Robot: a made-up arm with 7 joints.
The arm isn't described. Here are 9 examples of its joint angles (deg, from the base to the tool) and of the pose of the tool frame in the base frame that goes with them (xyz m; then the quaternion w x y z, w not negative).
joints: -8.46 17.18 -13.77 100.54 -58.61 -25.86 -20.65
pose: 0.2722 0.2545 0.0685 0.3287 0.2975 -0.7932 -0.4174
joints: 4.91 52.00 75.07 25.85 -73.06 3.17 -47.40
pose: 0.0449 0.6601 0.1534 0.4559 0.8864 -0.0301 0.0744
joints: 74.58 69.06 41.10 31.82 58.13 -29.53 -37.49
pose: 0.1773 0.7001 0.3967 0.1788 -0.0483 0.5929 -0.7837
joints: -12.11 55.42 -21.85 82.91 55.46 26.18 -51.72
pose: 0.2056 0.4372 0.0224 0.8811 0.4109 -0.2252 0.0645
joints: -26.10 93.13 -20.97 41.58 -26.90 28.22 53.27
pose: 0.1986 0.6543 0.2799 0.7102 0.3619 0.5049 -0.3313
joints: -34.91 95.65 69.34 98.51 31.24 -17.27 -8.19
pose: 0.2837 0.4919 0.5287 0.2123 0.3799 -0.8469 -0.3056
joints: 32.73 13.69 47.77 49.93 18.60 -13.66 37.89
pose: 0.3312 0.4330 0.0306 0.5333 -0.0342 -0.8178 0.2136
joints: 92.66 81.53 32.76 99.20 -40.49 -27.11 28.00
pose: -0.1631 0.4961 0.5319 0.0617 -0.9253 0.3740 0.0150
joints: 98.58 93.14 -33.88 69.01 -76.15 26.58 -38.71
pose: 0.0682 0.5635 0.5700 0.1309 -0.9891 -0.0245 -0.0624
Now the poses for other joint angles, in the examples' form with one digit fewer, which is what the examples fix.
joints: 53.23 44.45 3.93 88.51 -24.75 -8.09 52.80
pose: 0.309 0.472 0.453 0.430 0.416 -0.622 -0.506
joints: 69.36 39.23 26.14 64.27 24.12 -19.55 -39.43
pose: 0.345 0.553 0.427 0.040 0.189 -0.794 0.577
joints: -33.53 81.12 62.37 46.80 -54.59 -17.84 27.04
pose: 0.137 0.670 0.428 0.640 0.614 -0.004 -0.462
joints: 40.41 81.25 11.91 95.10 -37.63 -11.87 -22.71
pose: 0.173 0.502 0.562 0.069 -0.794 0.556 0.237
